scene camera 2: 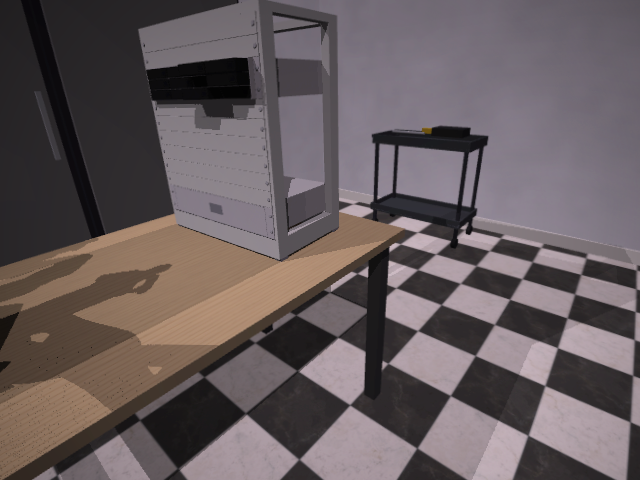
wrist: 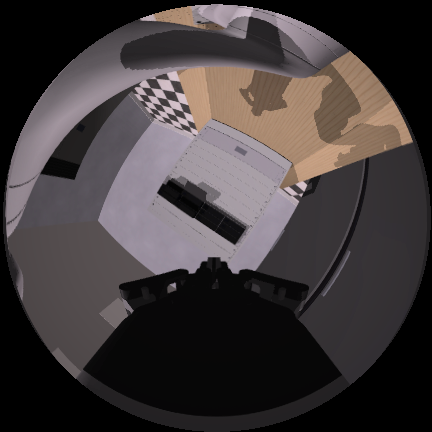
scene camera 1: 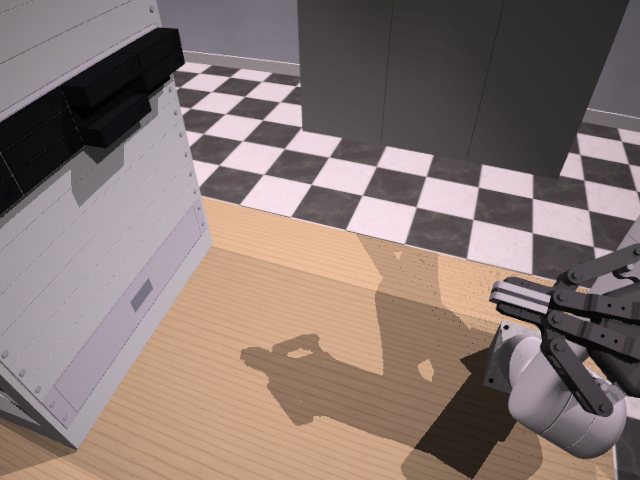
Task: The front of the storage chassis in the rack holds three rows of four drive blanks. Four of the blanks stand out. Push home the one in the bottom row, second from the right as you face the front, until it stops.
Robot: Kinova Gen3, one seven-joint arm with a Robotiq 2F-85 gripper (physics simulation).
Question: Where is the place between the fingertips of my gripper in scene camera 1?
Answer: At 492, 290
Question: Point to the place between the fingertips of my gripper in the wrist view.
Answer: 213, 264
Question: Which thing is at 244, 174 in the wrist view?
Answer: A rack.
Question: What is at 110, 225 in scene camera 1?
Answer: A rack.
